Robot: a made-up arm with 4 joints.
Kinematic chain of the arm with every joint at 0, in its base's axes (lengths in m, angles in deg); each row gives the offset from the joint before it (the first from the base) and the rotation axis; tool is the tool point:
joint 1: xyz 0 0 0.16 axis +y
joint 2: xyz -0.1 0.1 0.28 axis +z
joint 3: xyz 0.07 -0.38 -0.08 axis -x
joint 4: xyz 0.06 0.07 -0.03 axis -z
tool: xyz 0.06 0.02 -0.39
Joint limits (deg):
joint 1: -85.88..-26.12
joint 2: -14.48..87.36
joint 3: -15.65..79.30
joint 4: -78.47..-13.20
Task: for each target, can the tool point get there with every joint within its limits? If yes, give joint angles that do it. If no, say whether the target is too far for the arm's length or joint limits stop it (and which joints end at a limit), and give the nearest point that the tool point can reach.
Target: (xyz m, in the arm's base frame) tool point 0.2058 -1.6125 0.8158
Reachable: no: too far | nearest point 0.0695 -0.6228 0.3814 | short by 1.089 m
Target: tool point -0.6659 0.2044 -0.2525
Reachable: no: joint limits stop it (at a limit: joint 1, joint 2, joint 3, joint 4) | nearest point 0.0597 -0.0650 0.0015 | short by 0.815 m
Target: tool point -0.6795 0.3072 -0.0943
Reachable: no: joint limits stop it (at a limit: joint 1, joint 2, joint 3) | nearest point 0.1141 0.2270 0.0283 | short by 0.807 m
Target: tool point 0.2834 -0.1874 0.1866
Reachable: yes | joints -61.51 16.63 12.22 -37.41
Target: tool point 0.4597 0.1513 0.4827
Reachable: yes | joints -52.46 79.20 48.44 -32.79
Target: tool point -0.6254 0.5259 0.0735
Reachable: no: joint limits stop it (at a limit: joint 1, joint 2, joint 3) | nearest point 0.1181 0.2438 0.0292 | short by 0.796 m
